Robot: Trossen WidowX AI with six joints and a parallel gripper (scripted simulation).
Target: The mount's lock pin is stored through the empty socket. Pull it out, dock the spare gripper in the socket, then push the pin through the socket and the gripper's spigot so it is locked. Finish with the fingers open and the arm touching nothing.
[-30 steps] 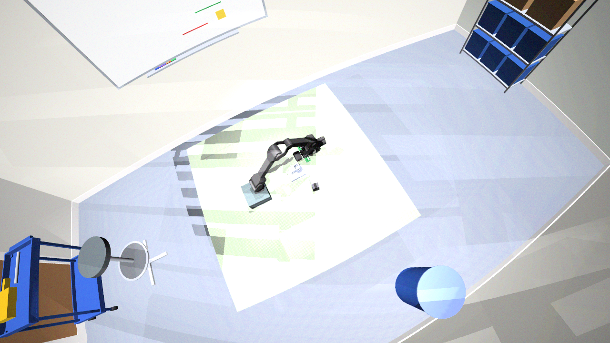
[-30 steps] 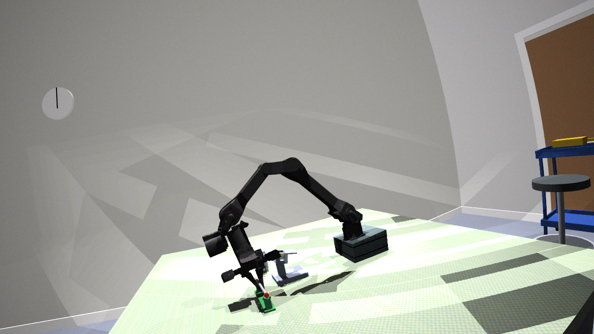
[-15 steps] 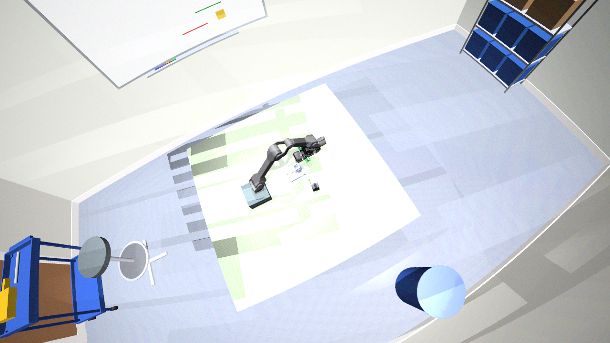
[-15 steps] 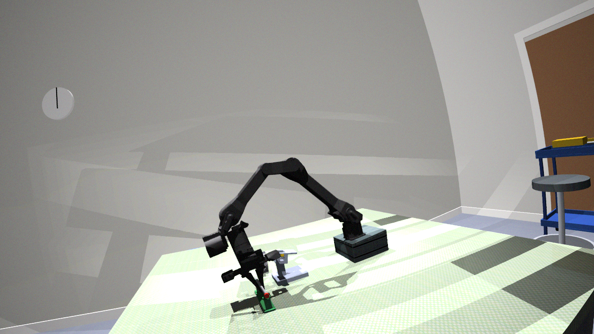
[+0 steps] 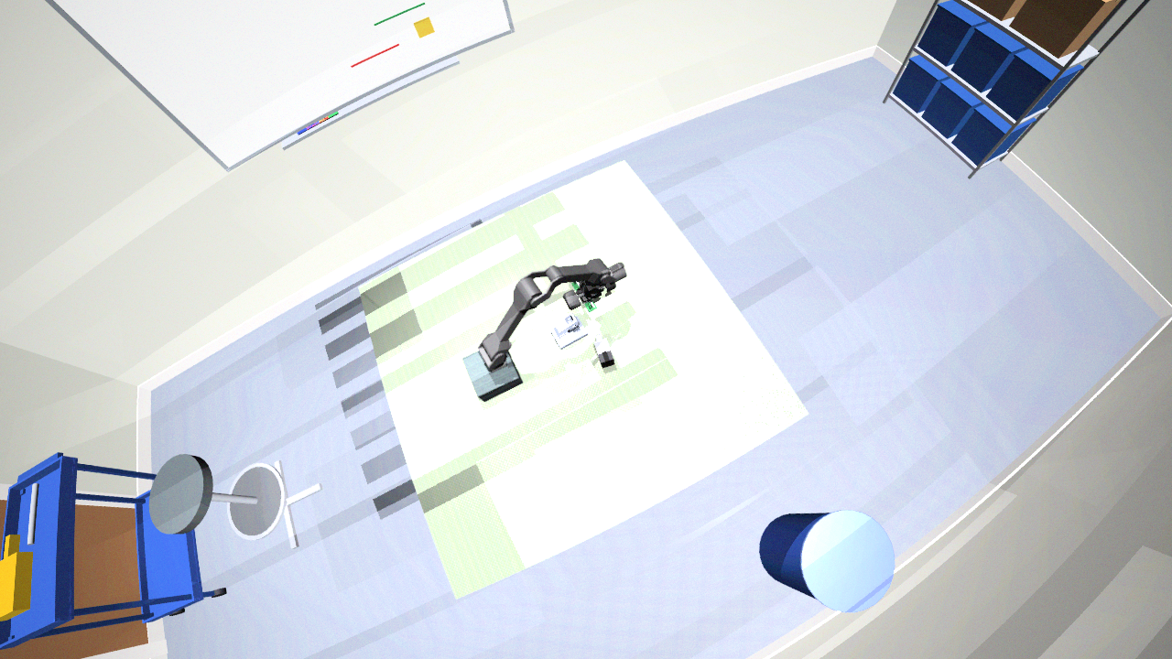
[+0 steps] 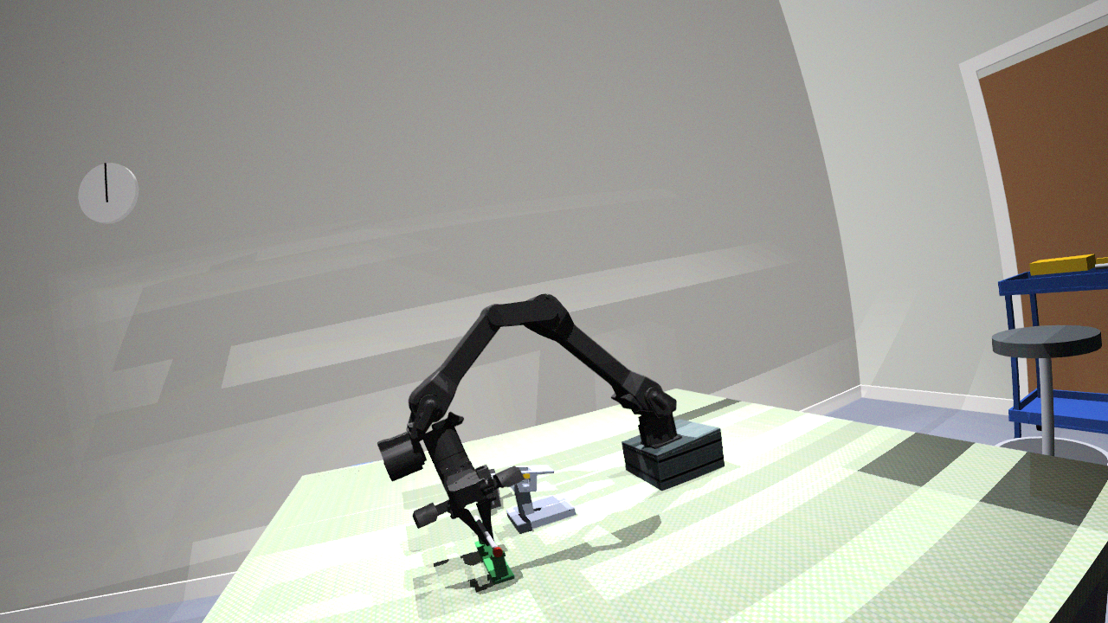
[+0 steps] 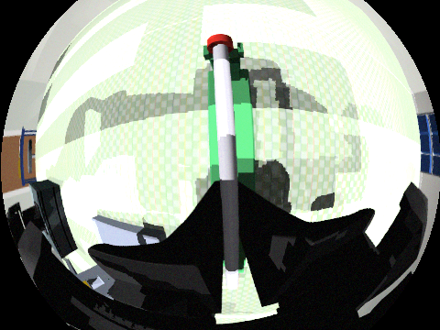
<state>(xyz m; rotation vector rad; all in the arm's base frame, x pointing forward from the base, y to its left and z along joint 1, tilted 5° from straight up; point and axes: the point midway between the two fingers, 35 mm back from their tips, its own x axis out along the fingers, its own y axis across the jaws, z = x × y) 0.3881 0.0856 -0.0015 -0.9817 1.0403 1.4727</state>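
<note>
The green rest is 2 cm to the left of my gripper tip. Also, from my gripper tip: spare gripper (22 cm to the right, 4 cm behind, 1 cm above); then grey mount (10 cm behind, 9 cm to the right, 3 cm above).
</note>
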